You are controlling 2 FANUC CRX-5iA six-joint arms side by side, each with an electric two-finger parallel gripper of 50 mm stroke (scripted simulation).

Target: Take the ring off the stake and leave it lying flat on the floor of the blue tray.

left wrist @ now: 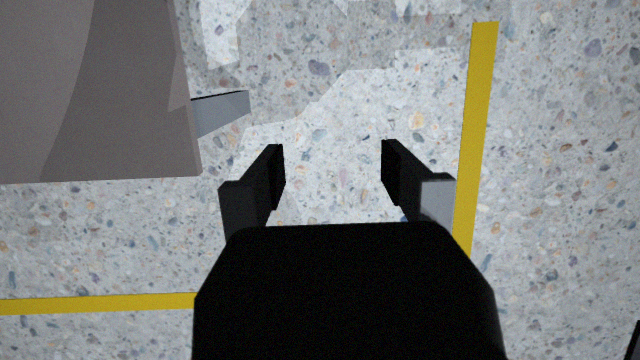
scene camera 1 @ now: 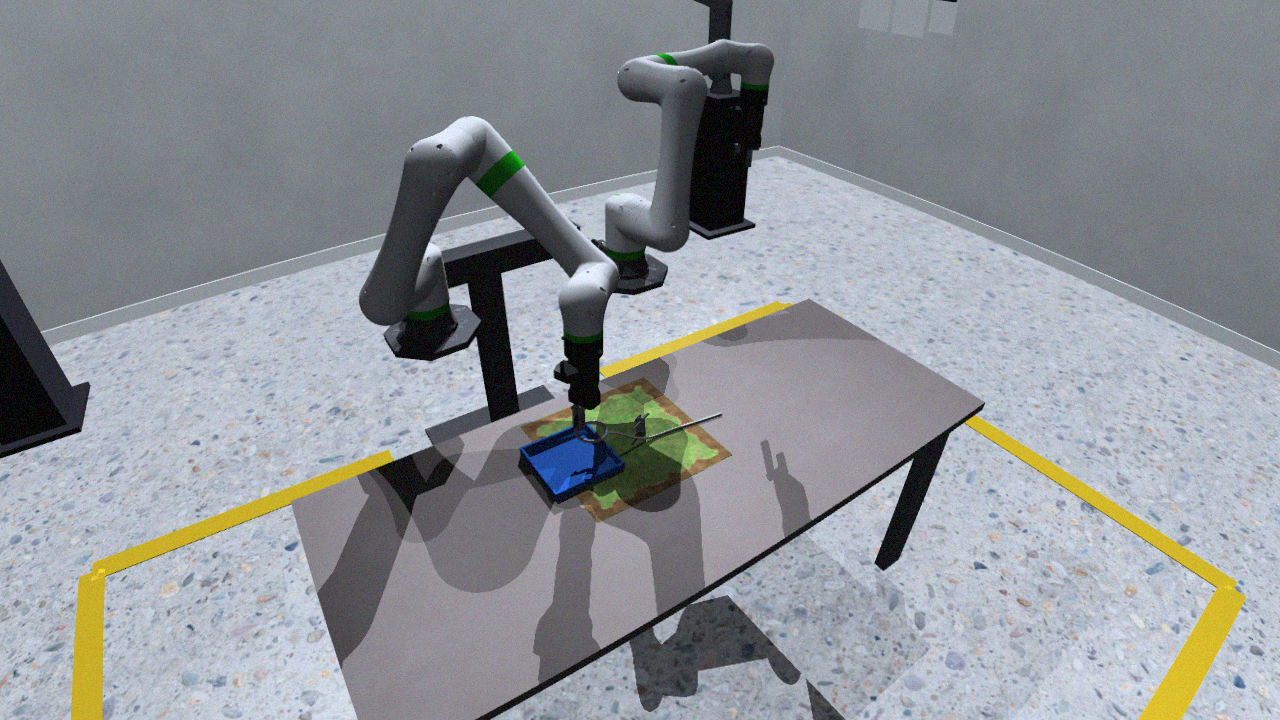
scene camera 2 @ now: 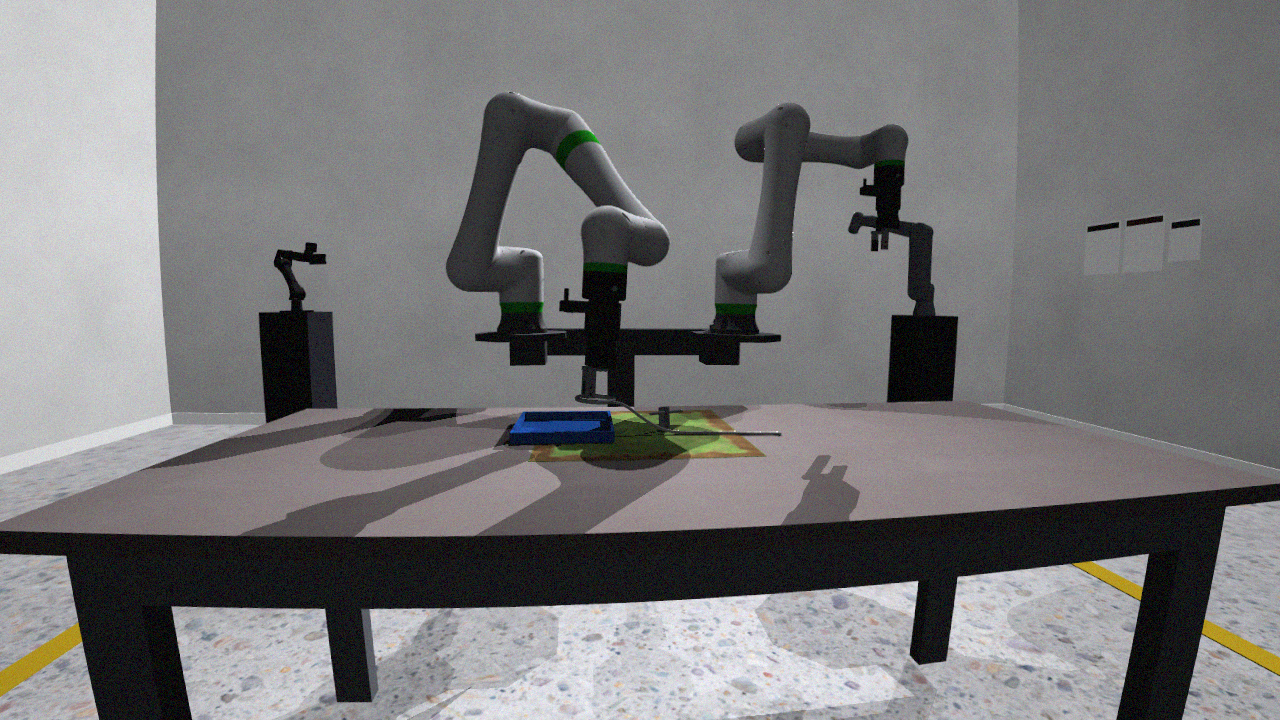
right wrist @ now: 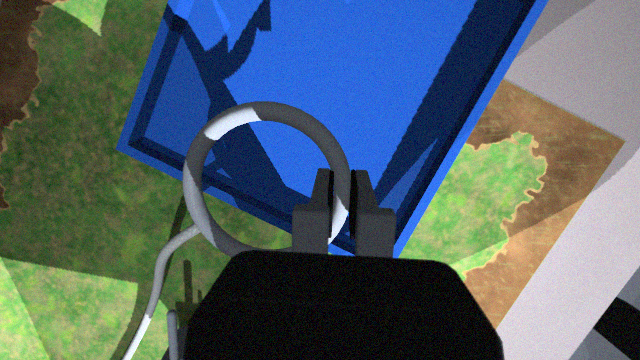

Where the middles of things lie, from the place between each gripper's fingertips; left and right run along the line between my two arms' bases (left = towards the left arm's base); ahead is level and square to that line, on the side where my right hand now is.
I see the blue tray [scene camera 1: 560,460] 40 mm ahead of my right hand [scene camera 2: 588,397], 50 mm to the right of it and 70 mm below it. From my right hand the other things lie so: grey ring [right wrist: 232,117] 30 mm ahead, 20 mm to the left, 10 mm below.
The grey ring lies 530 mm ahead of my left hand [scene camera 2: 879,250], 900 mm to the right of it and 400 mm below it. The rest, counted from my left hand: blue tray (530 mm ahead, 970 mm to the right, 450 mm below).
